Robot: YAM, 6 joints.
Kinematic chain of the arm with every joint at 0, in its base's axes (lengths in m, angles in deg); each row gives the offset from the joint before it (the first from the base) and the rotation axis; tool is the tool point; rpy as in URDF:
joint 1: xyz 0 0 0.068 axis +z
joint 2: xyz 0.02 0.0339 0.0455 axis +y
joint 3: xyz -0.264 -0.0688 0 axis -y
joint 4: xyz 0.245 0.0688 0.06 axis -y
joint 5: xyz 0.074 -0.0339 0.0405 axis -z
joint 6: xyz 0.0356 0 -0.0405 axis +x
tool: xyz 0 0 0 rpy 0 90 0
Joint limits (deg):
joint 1: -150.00..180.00
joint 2: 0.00..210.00
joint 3: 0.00..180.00
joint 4: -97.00..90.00
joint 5: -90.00..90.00
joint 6: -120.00..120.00
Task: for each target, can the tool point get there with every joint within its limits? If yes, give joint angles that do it. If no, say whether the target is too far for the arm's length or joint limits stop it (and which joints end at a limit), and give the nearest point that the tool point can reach.
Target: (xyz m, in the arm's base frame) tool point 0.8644 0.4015 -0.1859
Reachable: no: too far | nearest point 0.5586 0.2595 -0.0777 | short by 0.354 m
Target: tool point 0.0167 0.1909 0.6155
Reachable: yes | joints 95.06 86.18 109.96 75.44 70.25 -10.97
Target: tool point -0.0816 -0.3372 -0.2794
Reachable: yes | joints -108.89 192.73 101.87 8.30 -63.95 -8.11
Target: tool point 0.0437 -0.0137 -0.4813
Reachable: no: joint limits stop it (at a limit: joint 2) | nearest point 0.0986 -0.0309 -0.3499 | short by 0.143 m
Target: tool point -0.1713 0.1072 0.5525
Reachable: yes | joints -32.70 37.39 139.27 -73.97 3.75 -98.00
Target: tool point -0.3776 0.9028 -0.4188
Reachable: no: too far | nearest point -0.2188 0.5232 -0.1903 | short by 0.471 m
